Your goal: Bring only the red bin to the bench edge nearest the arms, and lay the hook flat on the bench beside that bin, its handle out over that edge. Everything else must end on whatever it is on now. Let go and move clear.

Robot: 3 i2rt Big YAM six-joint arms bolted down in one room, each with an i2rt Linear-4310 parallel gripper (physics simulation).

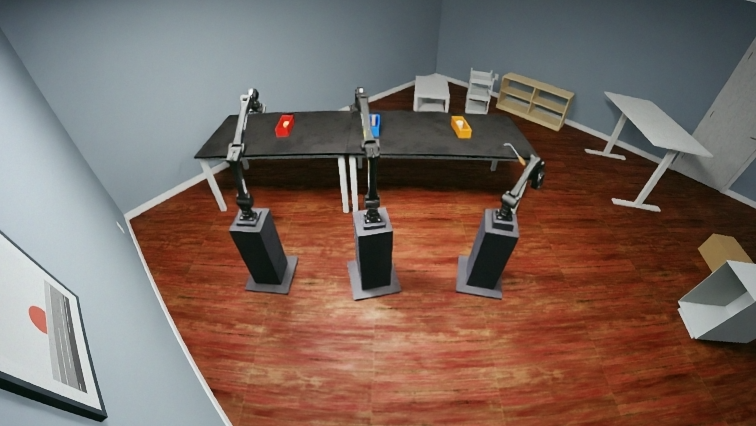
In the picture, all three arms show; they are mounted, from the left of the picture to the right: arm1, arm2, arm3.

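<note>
The red bin (pixel 284 127) stands on the left part of the black bench (pixel 317 143), back from its near edge, with a small pale thing in it. The hook (pixel 511 148) is at the bench's right front corner, its metal tip toward the back and its orange handle (pixel 521 159) at the near edge. Arm1's gripper (pixel 260 108) is above the back left of the bench, left of the red bin. Arm2's gripper (pixel 350 108) is near the back middle, mostly hidden. Arm3's gripper (pixel 537 184) hangs right of the handle. The fingers are too small to read.
A blue bin (pixel 375 127), partly behind arm2, and a yellow bin (pixel 461 128) stand on the bench, each with something inside. A white table (pixel 656 124), a wooden shelf unit (pixel 535 86) and a white cart are at the right and back. Three dark pedestals carry the arms.
</note>
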